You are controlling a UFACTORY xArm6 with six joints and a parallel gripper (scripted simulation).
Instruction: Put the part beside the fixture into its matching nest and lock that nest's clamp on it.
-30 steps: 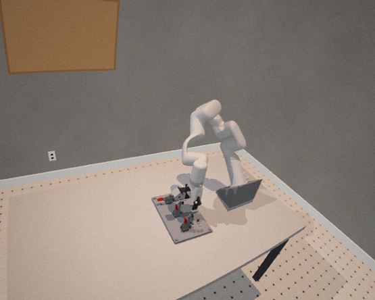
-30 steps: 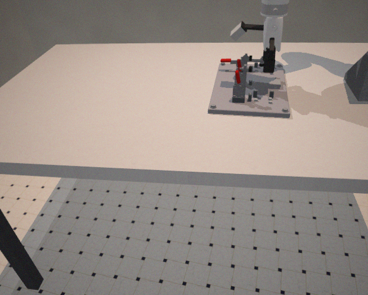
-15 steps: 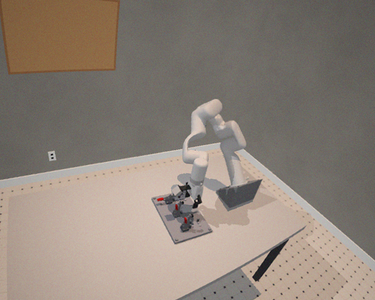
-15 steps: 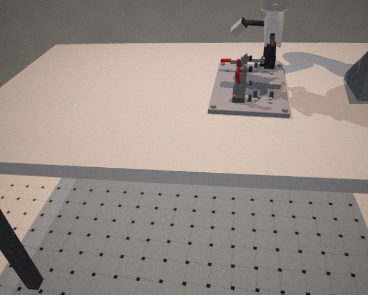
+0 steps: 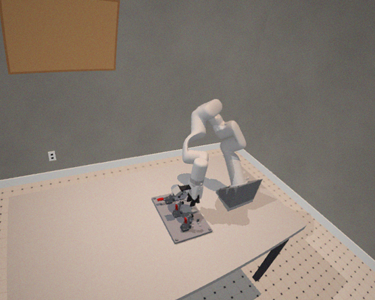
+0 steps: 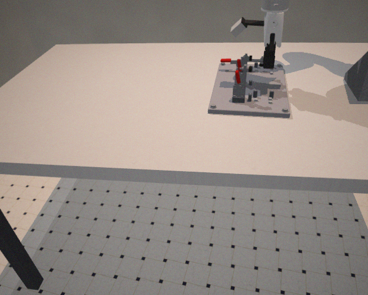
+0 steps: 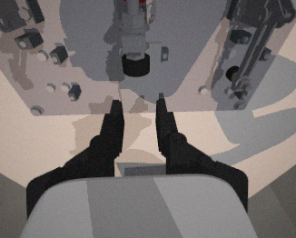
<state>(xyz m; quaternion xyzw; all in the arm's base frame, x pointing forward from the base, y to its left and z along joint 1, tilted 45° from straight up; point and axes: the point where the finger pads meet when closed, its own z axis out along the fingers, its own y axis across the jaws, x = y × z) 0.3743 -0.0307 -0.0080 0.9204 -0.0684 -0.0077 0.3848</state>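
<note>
Right now my hand is 8 cm above the flat grey part. Also, from my hand: grey fixture plate: 5 cm ahead, 1 cm to the right, 10 cm below.
</note>
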